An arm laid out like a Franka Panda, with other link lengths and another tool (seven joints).
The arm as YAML. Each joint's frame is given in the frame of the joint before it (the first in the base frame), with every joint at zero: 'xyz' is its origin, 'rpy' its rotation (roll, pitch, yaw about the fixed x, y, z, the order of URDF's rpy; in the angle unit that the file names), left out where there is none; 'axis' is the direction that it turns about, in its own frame. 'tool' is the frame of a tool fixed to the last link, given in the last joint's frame.
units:
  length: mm
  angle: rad
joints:
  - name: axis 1
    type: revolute
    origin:
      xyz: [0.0, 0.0, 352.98]
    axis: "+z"
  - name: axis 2
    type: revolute
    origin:
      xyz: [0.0, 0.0, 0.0]
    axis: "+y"
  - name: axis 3
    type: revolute
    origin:
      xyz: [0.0, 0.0, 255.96]
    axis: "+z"
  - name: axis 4
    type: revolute
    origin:
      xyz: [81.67, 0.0, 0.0]
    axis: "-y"
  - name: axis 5
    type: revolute
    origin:
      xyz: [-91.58, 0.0, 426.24]
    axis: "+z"
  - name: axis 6
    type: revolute
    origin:
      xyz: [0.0, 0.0, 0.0]
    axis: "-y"
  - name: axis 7
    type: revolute
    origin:
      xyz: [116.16, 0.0, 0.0]
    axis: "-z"
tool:
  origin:
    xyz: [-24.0, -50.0, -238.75]
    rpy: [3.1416, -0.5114, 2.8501]
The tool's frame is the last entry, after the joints.
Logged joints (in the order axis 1, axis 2, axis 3, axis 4, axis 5, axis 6, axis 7), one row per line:
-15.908, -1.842, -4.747, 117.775, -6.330, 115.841, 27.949
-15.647, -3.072, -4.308, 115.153, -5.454, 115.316, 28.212
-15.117, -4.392, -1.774, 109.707, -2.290, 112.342, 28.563
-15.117, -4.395, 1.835, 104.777, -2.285, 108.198, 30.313
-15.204, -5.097, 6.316, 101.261, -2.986, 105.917, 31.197
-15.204, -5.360, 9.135, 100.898, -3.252, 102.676, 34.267
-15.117, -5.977, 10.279, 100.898, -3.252, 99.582, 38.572
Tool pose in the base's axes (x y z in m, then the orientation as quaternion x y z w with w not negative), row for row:
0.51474, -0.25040, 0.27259, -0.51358, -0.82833, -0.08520, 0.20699
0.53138, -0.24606, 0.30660, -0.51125, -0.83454, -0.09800, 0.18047
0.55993, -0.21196, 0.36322, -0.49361, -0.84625, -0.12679, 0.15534
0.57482, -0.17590, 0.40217, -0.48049, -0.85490, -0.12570, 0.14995
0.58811, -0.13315, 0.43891, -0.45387, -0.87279, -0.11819, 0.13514
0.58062, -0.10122, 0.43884, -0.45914, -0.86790, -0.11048, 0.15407
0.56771, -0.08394, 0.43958, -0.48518, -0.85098, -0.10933, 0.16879
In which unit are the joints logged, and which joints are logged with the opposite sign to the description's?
The joints are logged in degrees. Opposite sign: axis 4.
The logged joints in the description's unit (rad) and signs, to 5 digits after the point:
-0.27765, -0.03215, -0.08285, -2.05556, -0.11048, 2.02181, 0.48780
-0.27309, -0.05362, -0.07519, -2.00980, -0.09519, 2.01264, 0.49239
-0.26384, -0.07665, -0.03096, -1.91475, -0.03997, 1.96074, 0.49852
-0.26384, -0.07671, 0.03203, -1.82870, -0.03988, 1.88841, 0.52906
-0.26536, -0.08896, 0.11023, -1.76734, -0.05212, 1.84860, 0.54449
-0.26536, -0.09355, 0.15944, -1.76100, -0.05676, 1.79203, 0.59807
-0.26384, -0.10432, 0.17940, -1.76100, -0.05676, 1.73803, 0.67321

